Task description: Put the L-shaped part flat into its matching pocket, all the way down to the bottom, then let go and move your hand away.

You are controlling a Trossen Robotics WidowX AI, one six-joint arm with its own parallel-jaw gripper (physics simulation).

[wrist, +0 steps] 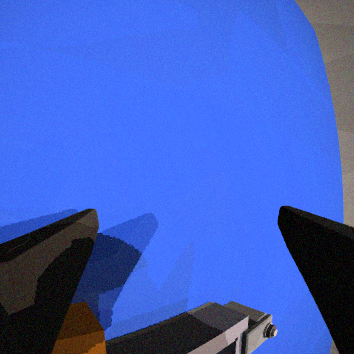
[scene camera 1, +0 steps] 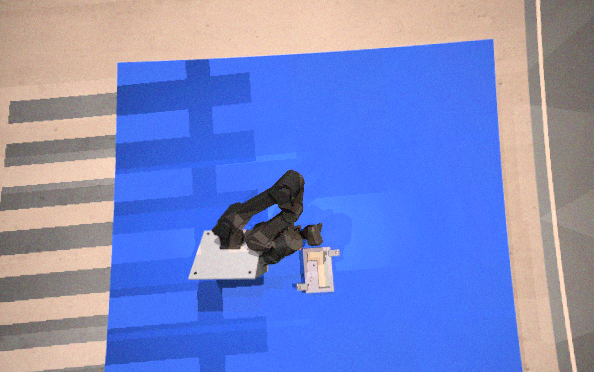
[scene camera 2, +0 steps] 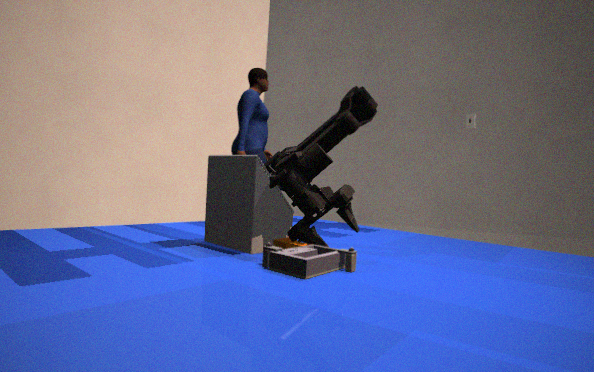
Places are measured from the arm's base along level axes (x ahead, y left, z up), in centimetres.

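Where they show: gripper, fingertip midpoint: (wrist: 189, 217) (scene camera 1: 311, 225) (scene camera 2: 343, 241); arm's base, link origin: (scene camera 1: 232, 241) (scene camera 2: 260, 194).
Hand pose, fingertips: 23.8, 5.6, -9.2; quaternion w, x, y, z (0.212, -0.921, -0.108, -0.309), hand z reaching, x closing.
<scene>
Things, the pixels of their top centre, and the offset from my fingertips, as dx, dy, dz. "spot": a spot on its surface instead. Level surfaces: height alone.
- orange part, top centre: (scene camera 2: 299, 241) -9.1, -5.4, -0.9
- light grey fixture, top centre: (scene camera 2: 310, 245) (scene camera 1: 318, 270) +2.4, -14.3, +0.9
- L-shaped tan pocket, surface spot: (scene camera 1: 321, 276) spot: +3.3, -16.6, -3.4
- blue mat, surface height: dz -3.9
The orange part (scene camera 2: 289, 243) (wrist: 82, 330) lies low beside the fixture, at its arm-base side; most of it is hidden by the arm in scene camera 1, and its L shape cannot be made out. The light grey fixture (scene camera 1: 328, 286) (scene camera 2: 327, 265) (wrist: 220, 320) rests on the blue surface, with an L-shaped tan pocket (scene camera 1: 321, 276) that looks empty. My gripper (scene camera 2: 341, 237) (wrist: 189, 217) is wide open with nothing between its fingers. It hangs low near the fixture's far edge. In the wrist view, its left finger is over part of the orange part.
The arm's pale base plate (scene camera 1: 225, 262) and grey pedestal (scene camera 2: 230, 200) stand close to the fixture. Small lugs (scene camera 1: 334, 253) (scene camera 2: 351, 260) (wrist: 260, 332) stick out from the fixture. A person in blue (scene camera 2: 254, 120) stands behind the pedestal. The surface is a blue mat (scene camera 1: 400, 150).
</scene>
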